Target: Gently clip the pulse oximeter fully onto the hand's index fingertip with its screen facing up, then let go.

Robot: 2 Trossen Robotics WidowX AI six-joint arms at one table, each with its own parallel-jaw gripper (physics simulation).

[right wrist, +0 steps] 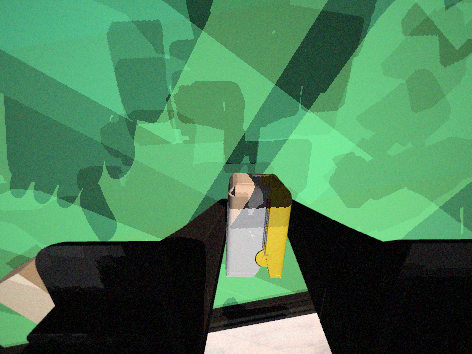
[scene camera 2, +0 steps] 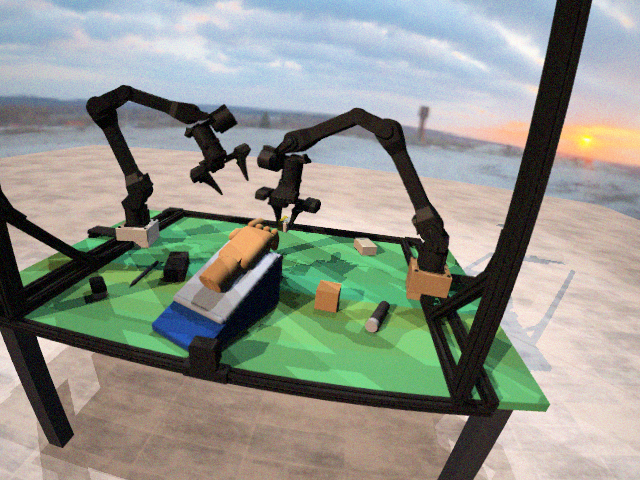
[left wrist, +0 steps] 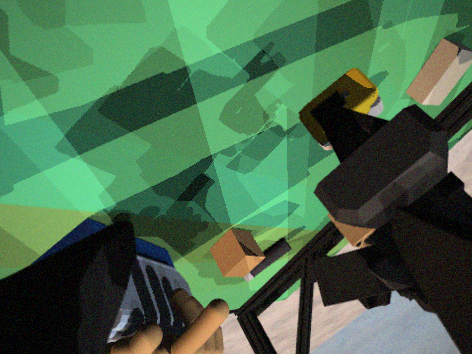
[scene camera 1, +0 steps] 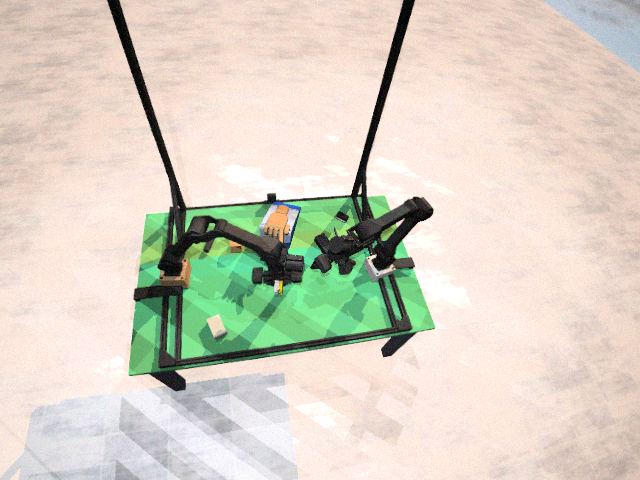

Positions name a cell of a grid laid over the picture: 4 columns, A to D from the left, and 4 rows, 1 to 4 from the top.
Labels:
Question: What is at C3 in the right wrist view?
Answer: A pulse oximeter.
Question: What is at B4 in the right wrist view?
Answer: The right gripper.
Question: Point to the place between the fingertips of the left gripper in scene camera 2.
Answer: B2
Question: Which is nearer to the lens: the pulse oximeter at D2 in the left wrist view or the pale block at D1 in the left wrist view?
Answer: The pulse oximeter.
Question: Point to a blue and grey wedge block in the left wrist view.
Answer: At B4

